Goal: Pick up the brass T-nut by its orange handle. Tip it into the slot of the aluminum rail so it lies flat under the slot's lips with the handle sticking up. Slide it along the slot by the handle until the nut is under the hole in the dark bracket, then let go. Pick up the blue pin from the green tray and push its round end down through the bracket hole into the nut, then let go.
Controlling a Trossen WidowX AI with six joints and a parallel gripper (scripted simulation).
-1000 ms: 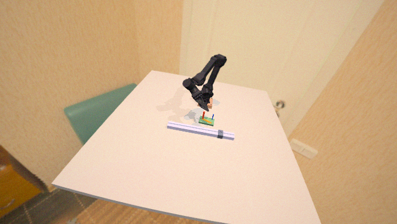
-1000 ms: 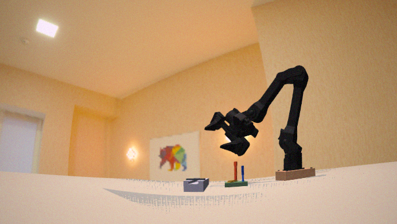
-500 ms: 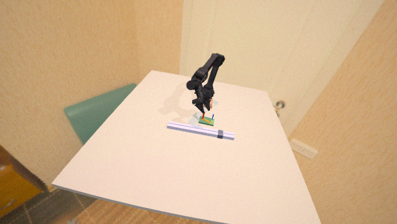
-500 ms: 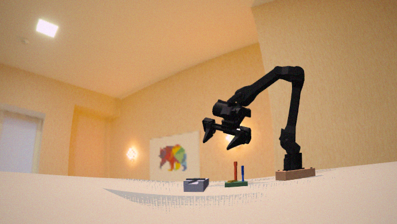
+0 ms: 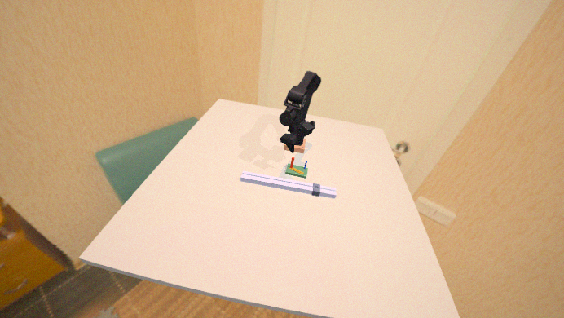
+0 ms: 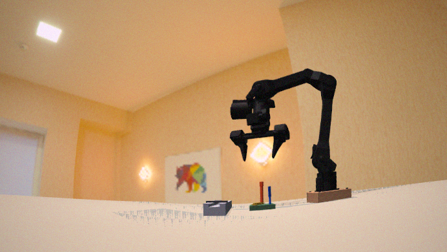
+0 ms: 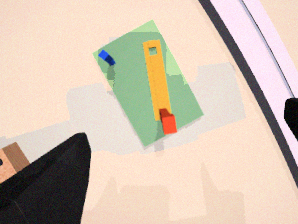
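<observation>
Now: the green tray 150 mm below my gripper tip, 40 mm to the left of it and 10 mm behind it. The rest, counted from my gripper tip: blue pin (130 mm below, 60 mm to the left, 10 mm behind).
</observation>
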